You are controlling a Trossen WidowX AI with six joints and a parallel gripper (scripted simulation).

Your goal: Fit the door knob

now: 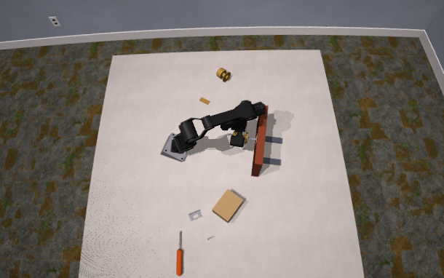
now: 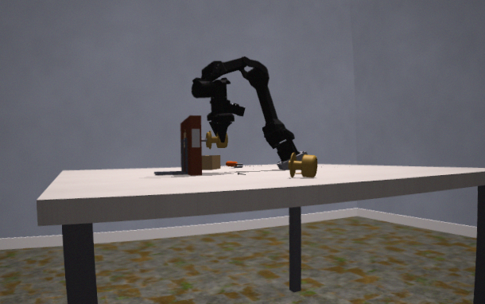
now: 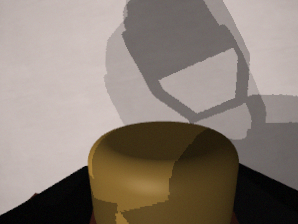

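Right now my hand is 110 mm short of the grey latch socket, 20 mm to the left of it and 30 mm above it. Also, from my hand: red-brown wooden door slab: 110 mm ahead, 20 mm to the right, 40 mm below; grey latch plate: 130 mm ahead, 130 mm to the left, 30 mm below; tan cardboard box: 50 mm behind, 320 mm to the right, 110 mm below.
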